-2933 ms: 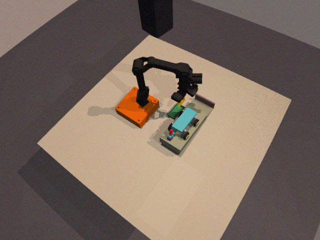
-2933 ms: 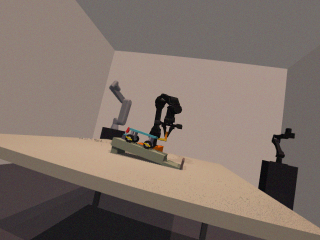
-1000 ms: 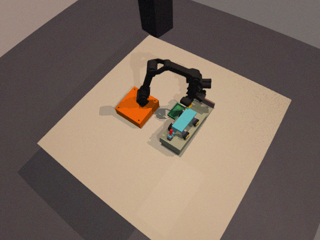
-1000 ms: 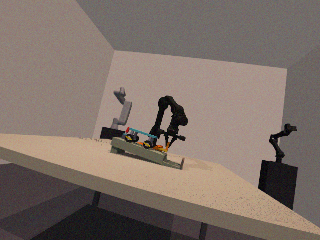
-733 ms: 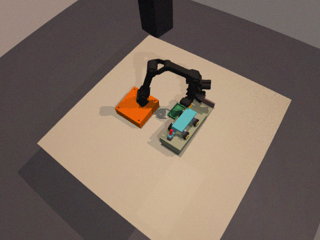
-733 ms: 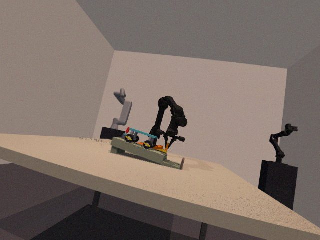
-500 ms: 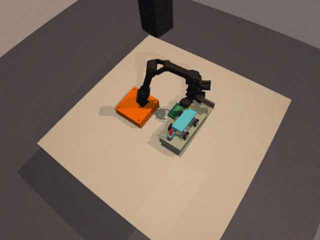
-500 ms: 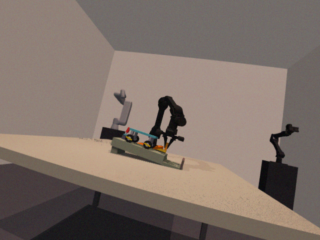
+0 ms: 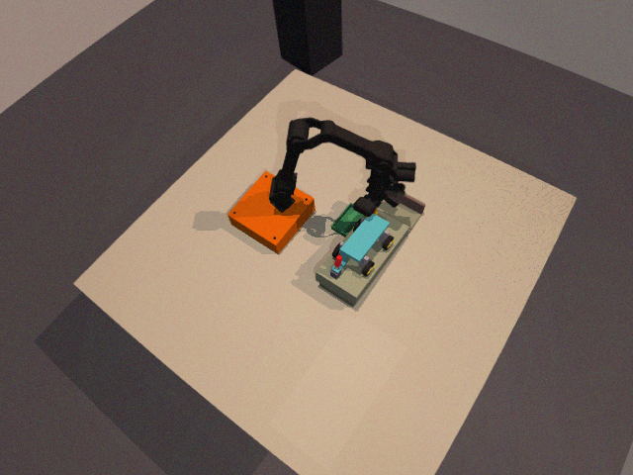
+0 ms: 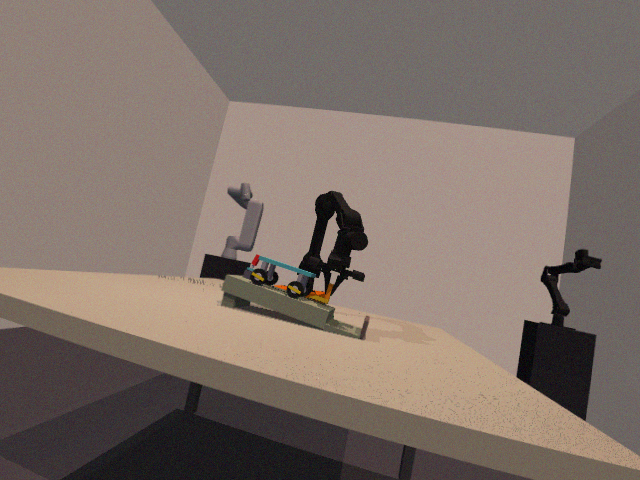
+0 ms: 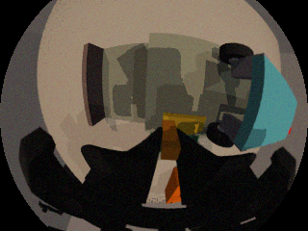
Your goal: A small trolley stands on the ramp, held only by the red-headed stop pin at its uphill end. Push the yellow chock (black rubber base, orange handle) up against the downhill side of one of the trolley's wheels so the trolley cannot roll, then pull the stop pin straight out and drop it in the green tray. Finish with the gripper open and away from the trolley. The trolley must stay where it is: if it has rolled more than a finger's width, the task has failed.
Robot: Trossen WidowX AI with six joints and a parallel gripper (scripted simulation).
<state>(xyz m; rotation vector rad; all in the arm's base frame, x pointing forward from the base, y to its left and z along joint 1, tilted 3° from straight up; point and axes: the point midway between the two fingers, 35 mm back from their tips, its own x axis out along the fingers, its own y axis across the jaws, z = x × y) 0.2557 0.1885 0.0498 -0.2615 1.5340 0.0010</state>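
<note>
My gripper tip is now 20 mm to the left of the yellow chock. Also, from my gripper tip: dark stop bar: 30 mm ahead, 140 mm to the left, 60 mm below; then trolley: 70 mm ahead, 130 mm to the right, 20 mm above; then green tray: 60 mm behind, 50 mm to the right, 100 mm below.
</note>
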